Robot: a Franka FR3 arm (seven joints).
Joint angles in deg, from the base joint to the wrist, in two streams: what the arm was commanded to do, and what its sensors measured. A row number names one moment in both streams.
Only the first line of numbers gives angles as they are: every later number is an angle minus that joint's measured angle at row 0.
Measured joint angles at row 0: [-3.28 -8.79 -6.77 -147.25 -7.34 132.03 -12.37]
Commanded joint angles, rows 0 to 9: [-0.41 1.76 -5.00 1.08 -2.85 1.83 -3.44]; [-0.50 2.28 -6.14 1.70 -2.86 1.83 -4.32]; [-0.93 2.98 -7.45 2.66 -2.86 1.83 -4.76]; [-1.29 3.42 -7.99 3.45 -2.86 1.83 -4.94]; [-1.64 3.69 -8.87 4.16 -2.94 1.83 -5.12]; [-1.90 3.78 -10.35 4.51 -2.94 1.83 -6.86]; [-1.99 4.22 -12.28 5.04 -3.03 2.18 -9.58]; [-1.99 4.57 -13.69 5.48 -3.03 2.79 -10.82]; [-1.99 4.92 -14.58 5.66 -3.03 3.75 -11.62]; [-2.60 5.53 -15.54 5.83 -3.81 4.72 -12.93]
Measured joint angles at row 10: [-1.07 3.16 -13.22 4.58 -2.63 1.82 -8.78]
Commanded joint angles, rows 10 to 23: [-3.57 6.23 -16.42 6.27 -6.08 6.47 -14.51]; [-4.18 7.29 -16.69 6.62 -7.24 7.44 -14.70]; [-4.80 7.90 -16.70 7.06 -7.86 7.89 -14.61]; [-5.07 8.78 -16.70 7.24 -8.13 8.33 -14.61]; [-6.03 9.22 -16.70 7.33 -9.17 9.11 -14.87]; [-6.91 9.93 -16.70 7.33 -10.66 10.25 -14.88]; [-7.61 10.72 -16.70 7.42 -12.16 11.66 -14.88]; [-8.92 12.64 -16.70 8.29 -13.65 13.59 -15.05]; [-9.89 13.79 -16.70 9.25 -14.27 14.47 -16.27]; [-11.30 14.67 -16.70 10.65 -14.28 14.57 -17.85]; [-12.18 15.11 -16.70 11.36 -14.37 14.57 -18.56]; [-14.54 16.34 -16.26 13.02 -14.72 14.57 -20.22]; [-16.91 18.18 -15.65 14.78 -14.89 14.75 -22.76]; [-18.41 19.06 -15.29 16.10 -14.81 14.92 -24.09]
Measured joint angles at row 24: [-13.02 13.36 -16.81 11.60 -13.69 13.29 -19.80]
